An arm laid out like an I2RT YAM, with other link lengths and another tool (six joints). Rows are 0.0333 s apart.
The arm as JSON. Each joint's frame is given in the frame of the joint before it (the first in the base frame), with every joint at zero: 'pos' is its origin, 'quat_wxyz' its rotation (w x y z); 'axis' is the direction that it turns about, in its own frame. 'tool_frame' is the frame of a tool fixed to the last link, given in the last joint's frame.
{
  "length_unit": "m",
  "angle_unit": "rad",
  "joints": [
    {
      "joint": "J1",
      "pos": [
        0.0,
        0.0,
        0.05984
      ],
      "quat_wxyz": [
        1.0,
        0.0,
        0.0,
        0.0
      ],
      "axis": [
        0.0,
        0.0,
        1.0
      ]
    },
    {
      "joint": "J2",
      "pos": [
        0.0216,
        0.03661,
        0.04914
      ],
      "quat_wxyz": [
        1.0,
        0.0,
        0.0,
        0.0
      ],
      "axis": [
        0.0,
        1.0,
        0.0
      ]
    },
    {
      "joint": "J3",
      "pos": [
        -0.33,
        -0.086,
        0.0
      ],
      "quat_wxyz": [
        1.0,
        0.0,
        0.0,
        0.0
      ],
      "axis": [
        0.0,
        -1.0,
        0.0
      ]
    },
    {
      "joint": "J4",
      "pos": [
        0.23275,
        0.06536,
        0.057
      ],
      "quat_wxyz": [
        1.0,
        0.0,
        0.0,
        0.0
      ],
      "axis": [
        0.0,
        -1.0,
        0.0
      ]
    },
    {
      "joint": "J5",
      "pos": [
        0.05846,
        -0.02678,
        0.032
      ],
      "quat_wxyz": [
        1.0,
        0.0,
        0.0,
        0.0
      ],
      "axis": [
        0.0,
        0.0,
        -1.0
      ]
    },
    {
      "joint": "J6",
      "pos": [
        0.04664,
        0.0,
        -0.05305
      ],
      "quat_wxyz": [
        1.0,
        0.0,
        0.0,
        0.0
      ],
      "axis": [
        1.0,
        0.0,
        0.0
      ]
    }
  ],
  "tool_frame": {
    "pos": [
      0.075,
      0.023,
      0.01
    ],
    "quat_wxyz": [
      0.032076,
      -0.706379,
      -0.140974,
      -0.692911
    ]
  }
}
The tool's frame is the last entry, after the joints.
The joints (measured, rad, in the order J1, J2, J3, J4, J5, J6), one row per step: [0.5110 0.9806 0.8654 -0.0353 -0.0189 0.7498]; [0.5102 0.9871 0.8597 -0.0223 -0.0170 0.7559]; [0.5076 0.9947 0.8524 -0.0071 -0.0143 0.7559]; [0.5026 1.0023 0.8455 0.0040 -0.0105 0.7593]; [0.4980 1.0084 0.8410 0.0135 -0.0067 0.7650]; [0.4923 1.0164 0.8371 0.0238 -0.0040 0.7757]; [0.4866 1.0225 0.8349 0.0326 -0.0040 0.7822]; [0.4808 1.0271 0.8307 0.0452 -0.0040 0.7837]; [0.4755 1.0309 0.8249 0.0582 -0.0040 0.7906]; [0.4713 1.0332 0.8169 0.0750 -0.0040 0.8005]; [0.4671 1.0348 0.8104 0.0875 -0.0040 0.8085]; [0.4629 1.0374 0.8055 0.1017 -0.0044 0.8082]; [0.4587 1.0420 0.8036 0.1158 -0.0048 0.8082]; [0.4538 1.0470 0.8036 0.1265 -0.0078 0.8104]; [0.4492 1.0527 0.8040 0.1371 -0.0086 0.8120]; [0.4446 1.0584 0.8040 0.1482 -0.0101 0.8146]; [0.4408 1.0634 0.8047 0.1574 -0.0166 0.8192]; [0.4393 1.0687 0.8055 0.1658 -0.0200 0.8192]
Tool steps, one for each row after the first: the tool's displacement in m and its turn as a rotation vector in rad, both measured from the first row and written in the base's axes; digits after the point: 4 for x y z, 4 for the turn. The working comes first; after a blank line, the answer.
Tool pose at each row, in the base's axes (x y z in m, rotation vector in rad; the steps are taken from these numbers as rounded here): [0.2207 0.1255 0.3880 -1.7628 -0.1052 -1.3669]; [0.2229 0.1260 0.3865 -1.7608 -0.0972 -1.3666]; [0.2256 0.1264 0.3843 -1.7621 -0.0930 -1.3709]; [0.2285 0.1259 0.3816 -1.7669 -0.0820 -1.3734]; [0.2311 0.1253 0.3800 -1.7684 -0.0694 -1.3763]; [0.2342 0.1246 0.3784 -1.7684 -0.0515 -1.3762]; [0.2366 0.1240 0.3776 -1.7669 -0.0401 -1.3775]; [0.2387 0.1233 0.3770 -1.7640 -0.0341 -1.3836]; [0.2405 0.1224 0.3760 -1.7594 -0.0232 -1.3864]; [0.2419 0.1216 0.3752 -1.7502 -0.0108 -1.3891]; [0.2431 0.1207 0.3744 -1.7437 -0.0001 -1.3912]; [0.2444 0.1201 0.3742 -1.7380 0.0018 -1.3986]; [0.2462 0.1198 0.3748 -1.7312 0.0038 -1.4065]; [0.2480 0.1195 0.3755 -1.7250 0.0069 -1.4105]; [0.2500 0.1192 0.3761 -1.7199 0.0108 -1.4160]; [0.2520 0.1189 0.3766 -1.7141 0.0151 -1.4205]; [0.2535 0.1192 0.3773 -1.7065 0.0169 -1.4191]; [0.2549 0.1198 0.3778 -1.7021 0.0148 -1.4202]

[0.0022 0.0005 -0.0015 0.0053 0.0022 -0.0036]; [0.0049 0.0009 -0.0037 0.0051 0.0017 -0.0089]; [0.0078 0.0004 -0.0064 0.0058 0.0061 -0.0181]; [0.0104 -0.0002 -0.0080 0.0097 0.0095 -0.0274]; [0.0135 -0.0009 -0.0096 0.0179 0.0159 -0.0373]; [0.0159 -0.0015 -0.0104 0.0238 0.0185 -0.0440]; [0.0180 -0.0022 -0.0110 0.0270 0.0158 -0.0500]; [0.0198 -0.0031 -0.0120 0.0346 0.0161 -0.0563]; [0.0212 -0.0039 -0.0128 0.0463 0.0150 -0.0618]; [0.0224 -0.0048 -0.0136 0.0554 0.0149 -0.0670]; [0.0237 -0.0054 -0.0138 0.0584 0.0088 -0.0706]; [0.0255 -0.0057 -0.0132 0.0621 0.0020 -0.0742]; [0.0273 -0.0060 -0.0125 0.0670 -0.0019 -0.0763]; [0.0293 -0.0063 -0.0119 0.0710 -0.0059 -0.0801]; [0.0313 -0.0066 -0.0114 0.0759 -0.0095 -0.0834]; [0.0328 -0.0063 -0.0107 0.0829 -0.0112 -0.0811]; [0.0342 -0.0057 -0.0102 0.0850 -0.0145 -0.0791]
